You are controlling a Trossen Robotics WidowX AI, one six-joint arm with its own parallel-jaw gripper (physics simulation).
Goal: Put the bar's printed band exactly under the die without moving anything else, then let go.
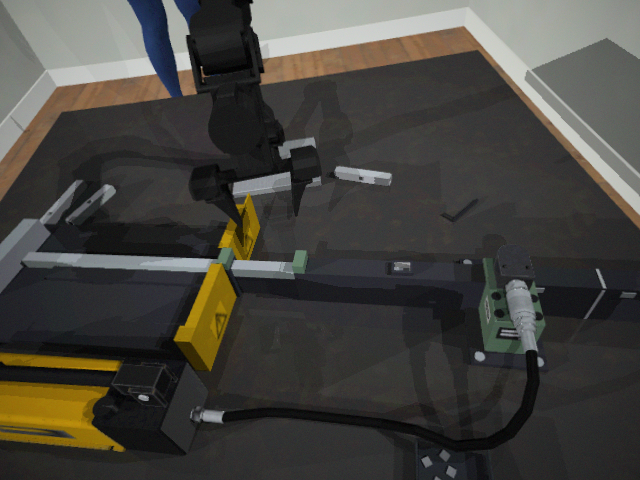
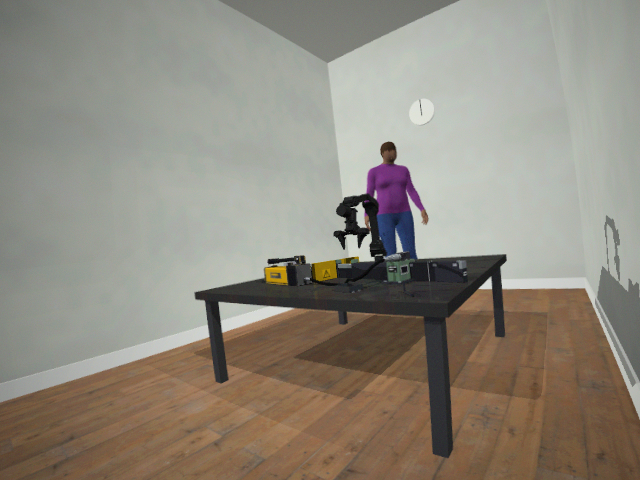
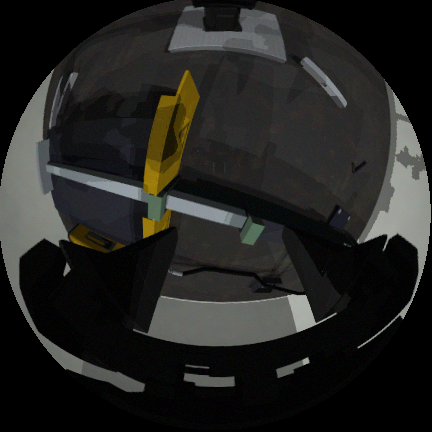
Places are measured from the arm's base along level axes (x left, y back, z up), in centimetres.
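Pixels of known places: gripper, fingertip midpoint: (image 1: 268,220) (image 2: 351,249) (image 3: 231,232).
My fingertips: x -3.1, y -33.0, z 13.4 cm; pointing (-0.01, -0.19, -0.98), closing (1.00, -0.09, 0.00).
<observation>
For each thing: its middle in the pictures, then the offset to it from my fingertips. "pt": a spot on its surface instead.
- long pale bar, surface spot: (image 3: 100,185) pt dx -19.2, dy +4.2, dz -7.3 cm
- green block, surface spot: (image 3: 156,207) (image 1: 226,254) pt dx -8.2, dy +0.2, dz -5.0 cm
- green machine, surface spot: (image 1: 490,333) pt dx +25.5, dy -24.1, dz -8.9 cm
- short pale piece, body centre: (image 1: 362,175) (image 3: 325,82) dx +22.3, dy +21.2, dz -13.3 cm
- hex key, body centre: (image 1: 460,207) dx +37.1, dy +4.8, dz -14.0 cm
- black cable, surface spot: (image 1: 320,416) pt dx +0.0, dy -26.4, dz -13.2 cm
- yellow-black unit, surface spot: (image 1: 51,408) pt dx -32.5, dy -17.6, dz -5.9 cm
A long pale bar (image 1: 129,261) (image 3: 100,185) runs left to right through the gap between yellow plates. One green block (image 1: 225,256) (image 3: 156,207) is at the gap, and another green block (image 1: 300,261) (image 3: 251,230) is at the bar's right end. I cannot make out the printed band. A green machine (image 1: 490,333) (image 2: 398,270) stands at the right; I cannot tell which part is the die. My gripper (image 1: 268,221) (image 2: 352,247) (image 3: 231,232) is open and empty, pointing down above the bar near the gap and its right end.
The yellow plates (image 1: 206,320) (image 2: 324,270) (image 3: 162,160) stand upright beside the bar. A grey plate (image 1: 261,184) (image 3: 260,40), a short pale piece (image 1: 362,175) (image 3: 325,82) and a hex key (image 1: 460,212) lie behind. A black cable (image 1: 320,416) links the yellow-black unit (image 1: 51,408) to the machine.
</observation>
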